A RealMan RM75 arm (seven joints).
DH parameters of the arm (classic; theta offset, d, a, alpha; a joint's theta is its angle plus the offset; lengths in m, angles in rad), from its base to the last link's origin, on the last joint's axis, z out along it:
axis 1: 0 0.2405 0 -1.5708
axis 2: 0 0 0 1.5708
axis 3: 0 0.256 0 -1.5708
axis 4: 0 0 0 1.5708
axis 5: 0 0.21 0 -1.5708
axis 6: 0 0 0 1.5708
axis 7: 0 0.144 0 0
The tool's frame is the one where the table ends.
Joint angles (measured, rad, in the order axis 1, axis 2, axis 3, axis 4, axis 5, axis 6, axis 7), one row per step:
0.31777 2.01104 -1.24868 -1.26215 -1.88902 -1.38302 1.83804
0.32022 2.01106 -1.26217 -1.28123 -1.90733 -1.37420 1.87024
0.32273 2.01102 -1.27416 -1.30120 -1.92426 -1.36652 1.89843
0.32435 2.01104 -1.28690 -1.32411 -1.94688 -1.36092 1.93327
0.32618 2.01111 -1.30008 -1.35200 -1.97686 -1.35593 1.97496
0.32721 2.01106 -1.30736 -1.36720 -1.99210 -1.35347 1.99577
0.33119 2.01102 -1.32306 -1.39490 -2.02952 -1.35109 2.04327
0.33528 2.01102 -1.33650 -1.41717 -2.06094 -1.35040 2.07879
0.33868 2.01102 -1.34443 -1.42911 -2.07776 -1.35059 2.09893
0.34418 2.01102 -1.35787 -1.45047 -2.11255 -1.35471 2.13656
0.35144 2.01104 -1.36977 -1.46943 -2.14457 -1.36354 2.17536
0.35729 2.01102 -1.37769 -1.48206 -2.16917 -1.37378 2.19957
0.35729 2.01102 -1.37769 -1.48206 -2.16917 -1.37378 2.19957
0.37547 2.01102 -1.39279 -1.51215 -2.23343 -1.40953 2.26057
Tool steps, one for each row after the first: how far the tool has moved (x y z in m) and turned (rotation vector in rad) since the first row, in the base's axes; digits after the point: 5 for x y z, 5 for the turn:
-0.00307 0.00123 -0.00072 -0.00039 -0.01458 -0.00950
-0.00650 0.00248 -0.00095 0.00150 -0.02846 -0.01448
-0.00962 0.00326 -0.00119 0.00194 -0.04578 -0.02395
-0.01297 0.00416 -0.00099 0.00445 -0.06821 -0.03593
-0.01499 0.00461 -0.00083 0.00652 -0.07983 -0.04037
-0.01828 0.00540 -0.00116 0.00733 -0.10753 -0.05526
-0.02115 0.00601 -0.00154 0.00851 -0.13187 -0.06354
-0.02317 0.00644 -0.00188 0.00874 -0.14462 -0.06741
-0.02584 0.00675 -0.00235 0.00799 -0.17149 -0.07741
-0.02873 0.00686 -0.00285 0.00415 -0.19523 -0.08939
-0.03040 0.00664 -0.00323 -0.00064 -0.21569 -0.09569
-0.03040 0.00664 -0.00323 -0.00064 -0.21569 -0.09569
-0.03422 0.00609 -0.00317 -0.01389 -0.27028 -0.11480

